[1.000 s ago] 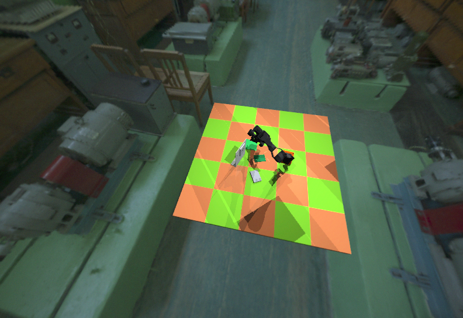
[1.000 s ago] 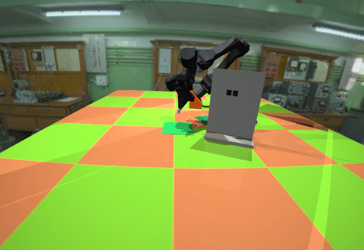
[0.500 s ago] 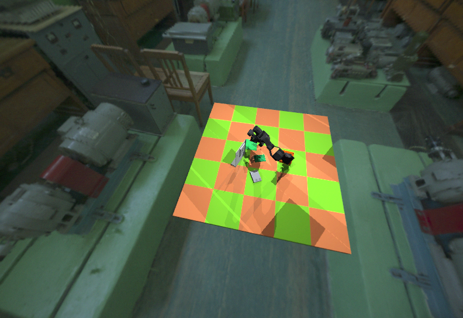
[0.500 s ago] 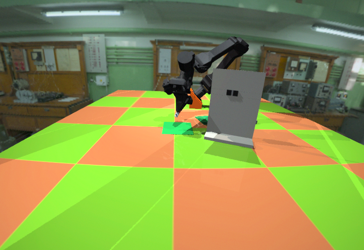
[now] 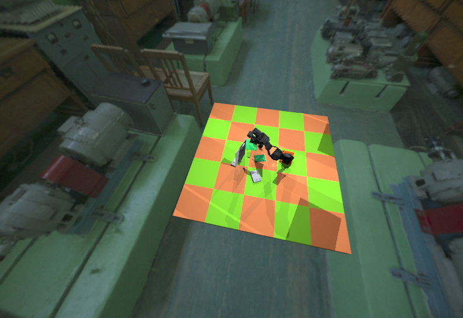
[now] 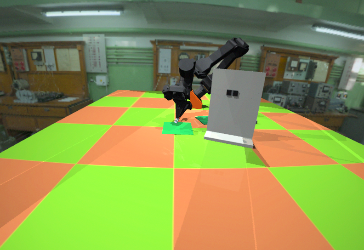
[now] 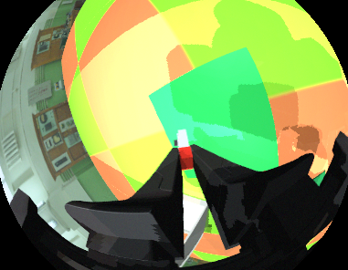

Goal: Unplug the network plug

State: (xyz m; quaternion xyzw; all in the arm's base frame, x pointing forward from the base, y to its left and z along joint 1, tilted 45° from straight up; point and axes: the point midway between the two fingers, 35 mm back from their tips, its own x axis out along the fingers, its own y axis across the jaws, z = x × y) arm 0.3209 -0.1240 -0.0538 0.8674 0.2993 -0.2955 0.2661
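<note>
Now: gripper tip 10 mm past the marked square and 40 mm above it. From my gripper tip the other things lie so: network plug: right at my gripper tip; then upright grey panel: 80 mm ahead, 180 mm to the left, 60 mm above.
</note>
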